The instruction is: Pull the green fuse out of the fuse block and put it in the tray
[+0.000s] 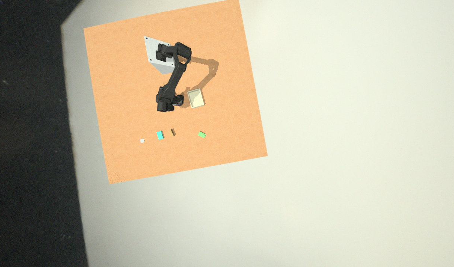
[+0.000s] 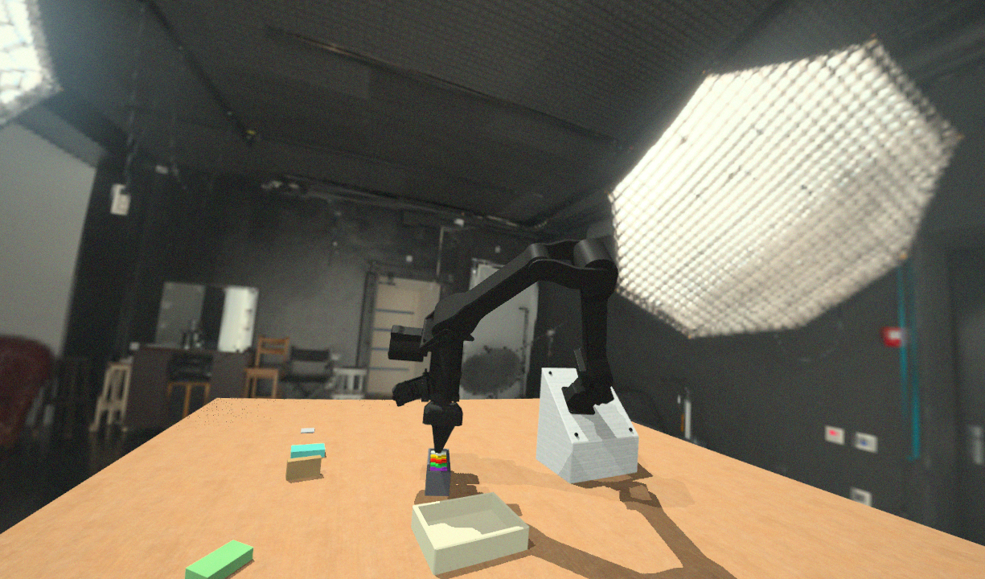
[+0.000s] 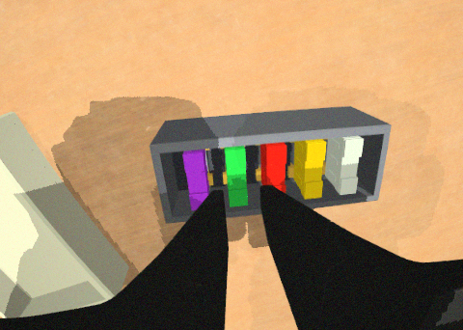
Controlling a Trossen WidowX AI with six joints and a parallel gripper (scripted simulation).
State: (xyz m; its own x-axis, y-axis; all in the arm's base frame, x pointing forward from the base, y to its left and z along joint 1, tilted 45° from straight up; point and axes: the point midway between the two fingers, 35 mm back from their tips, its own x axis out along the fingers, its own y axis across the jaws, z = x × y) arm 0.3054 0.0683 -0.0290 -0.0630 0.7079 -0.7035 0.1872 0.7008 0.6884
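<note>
The green fuse is 40 mm below my gripper tip. From my gripper tip the other things lie so: tan block: 230 mm ahead, 60 mm to the right, 50 mm below; cream tray: 160 mm to the left, 60 mm below, 20 mm behind; cyan block: 230 mm ahead, 160 mm to the right, 50 mm below.
</note>
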